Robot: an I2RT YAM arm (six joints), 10 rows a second.
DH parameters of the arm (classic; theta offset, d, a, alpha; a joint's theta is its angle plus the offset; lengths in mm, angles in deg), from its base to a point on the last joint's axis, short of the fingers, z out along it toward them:
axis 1: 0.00 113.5 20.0 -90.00
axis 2: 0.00 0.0 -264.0 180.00
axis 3: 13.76 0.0 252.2 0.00
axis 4: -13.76 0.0 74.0 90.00
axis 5: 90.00 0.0 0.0 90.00
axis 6: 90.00 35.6 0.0 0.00
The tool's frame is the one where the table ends.
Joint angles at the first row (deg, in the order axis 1, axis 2, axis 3, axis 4, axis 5, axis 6):
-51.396, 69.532, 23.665, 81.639, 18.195, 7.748
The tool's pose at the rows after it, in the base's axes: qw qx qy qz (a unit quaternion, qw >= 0); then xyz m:
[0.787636 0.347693 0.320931 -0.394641 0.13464 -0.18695 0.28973]
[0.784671 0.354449 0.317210 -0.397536 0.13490 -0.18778 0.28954]
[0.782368 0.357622 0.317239 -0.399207 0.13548 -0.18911 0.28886]
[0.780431 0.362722 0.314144 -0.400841 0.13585 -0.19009 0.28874]
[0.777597 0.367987 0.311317 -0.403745 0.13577 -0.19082 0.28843]
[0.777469 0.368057 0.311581 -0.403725 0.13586 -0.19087 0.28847]
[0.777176 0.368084 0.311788 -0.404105 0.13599 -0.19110 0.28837]
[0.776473 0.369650 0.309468 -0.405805 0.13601 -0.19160 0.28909]
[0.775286 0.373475 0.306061 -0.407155 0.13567 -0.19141 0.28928]
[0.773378 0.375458 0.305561 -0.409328 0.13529 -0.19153 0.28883]
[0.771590 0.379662 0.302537 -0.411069 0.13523 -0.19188 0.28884]
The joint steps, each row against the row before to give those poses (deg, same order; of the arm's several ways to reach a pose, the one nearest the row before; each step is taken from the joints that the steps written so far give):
-0.018, 0.340, 0.239, -0.034, 0.402, 0.053
0.076, 0.248, 0.162, -0.005, 1.061, -0.012
-0.038, 0.410, 0.169, 0.000, 0.381, -0.037
0.029, 0.303, 0.195, 0.050, 0.760, 0.081
-0.012, 0.182, 0.090, 0.000, 0.810, -0.043
0.010, 0.001, 0.025, -0.055, 0.002, -0.007
-0.009, 0.084, 0.032, 0.033, 0.010, -0.043
-0.025, 0.078, 0.196, 0.020, 0.338, -0.068
0.057, -0.078, -0.003, 0.002, 0.656, 0.045
-0.047, 0.003, -0.073, -0.011, 0.313, -0.132
0.030, 0.089, 0.081, 0.012, 0.682, 0.021

